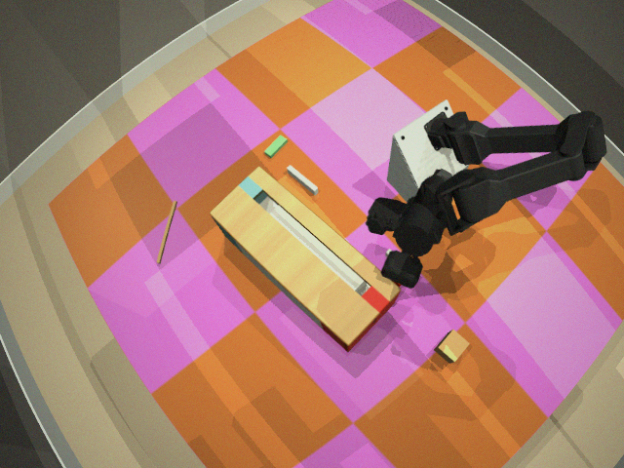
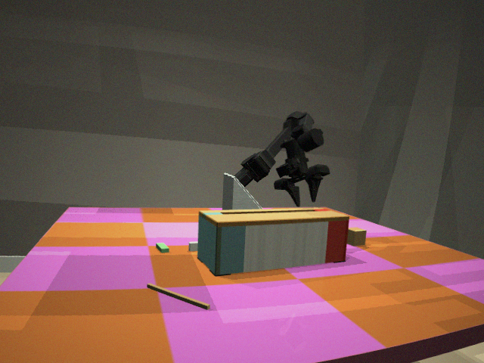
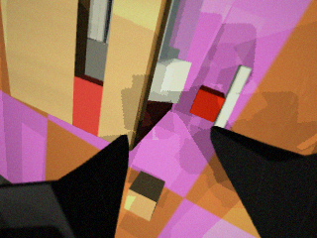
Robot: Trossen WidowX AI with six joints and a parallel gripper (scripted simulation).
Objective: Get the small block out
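My gripper tip is now 12 cm above the small red block and 2 cm past it. Also, from my gripper tip: tan cube 19 cm to the left, 11 cm below; then thin wooden stick 43 cm to the right, 32 cm ahead, 13 cm below.
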